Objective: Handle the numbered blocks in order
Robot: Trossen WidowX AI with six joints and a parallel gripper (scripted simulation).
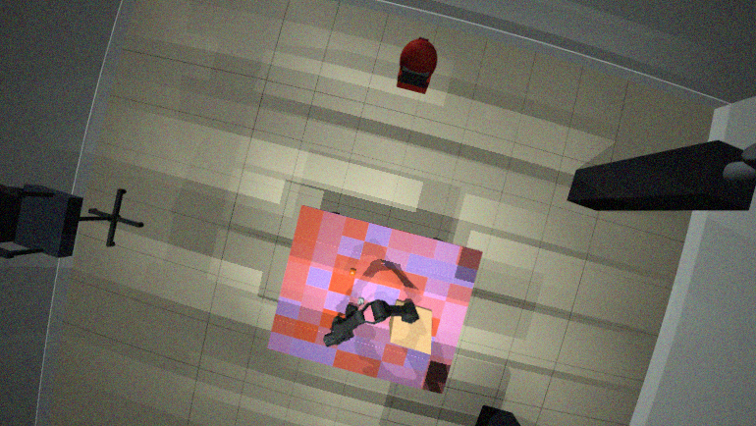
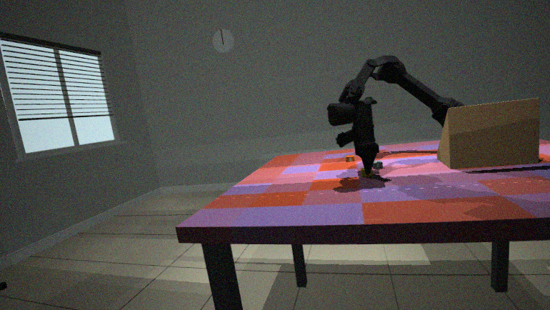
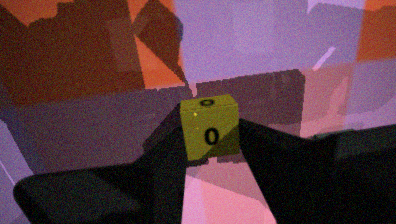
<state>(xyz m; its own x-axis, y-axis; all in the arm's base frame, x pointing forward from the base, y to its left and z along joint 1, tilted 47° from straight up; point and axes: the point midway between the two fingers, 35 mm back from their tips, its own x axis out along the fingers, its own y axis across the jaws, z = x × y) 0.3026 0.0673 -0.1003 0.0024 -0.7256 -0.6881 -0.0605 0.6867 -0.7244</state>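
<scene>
Now: the grey block 30 mm behind my gripper tip and 100 mm to the right of it. The rest, counted from my gripper tip: yellow block: right at my gripper tip; orange block: 60 mm ahead, 240 mm to the right.
</scene>
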